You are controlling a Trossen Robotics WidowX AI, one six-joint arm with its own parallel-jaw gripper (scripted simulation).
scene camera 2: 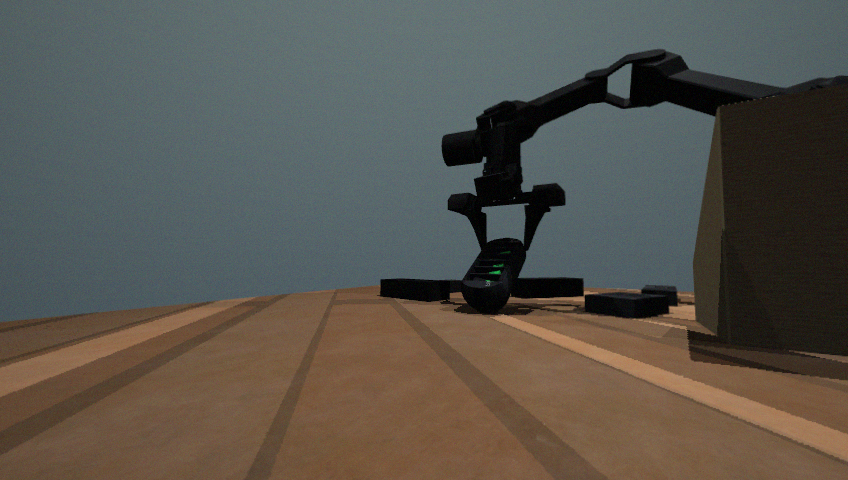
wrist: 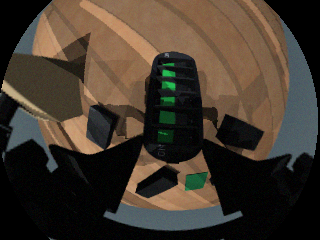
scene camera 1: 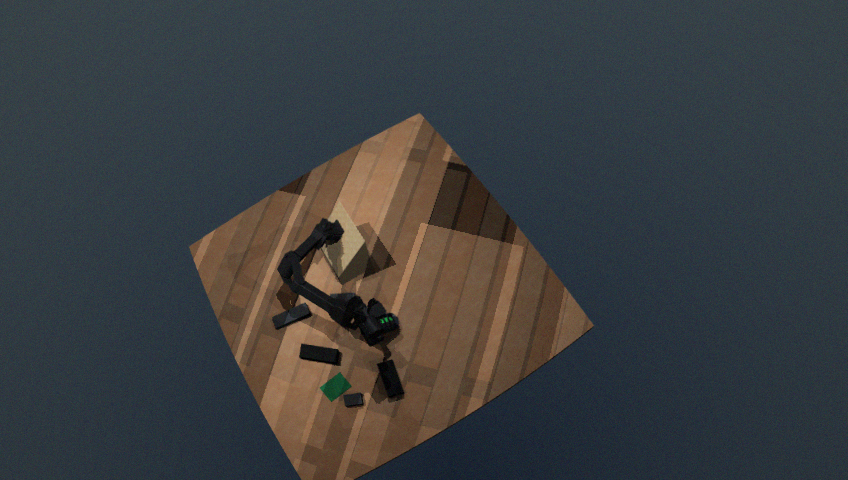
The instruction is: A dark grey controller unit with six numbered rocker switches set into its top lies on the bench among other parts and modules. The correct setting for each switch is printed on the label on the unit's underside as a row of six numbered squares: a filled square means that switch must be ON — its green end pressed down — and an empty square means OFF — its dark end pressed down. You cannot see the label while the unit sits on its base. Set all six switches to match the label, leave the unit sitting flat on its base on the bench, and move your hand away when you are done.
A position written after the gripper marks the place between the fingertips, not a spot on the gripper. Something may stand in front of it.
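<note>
You'd see the gripper (scene camera 2: 504, 250) here, and the wrist view has it as well, that same gripper (wrist: 172, 141).
</note>
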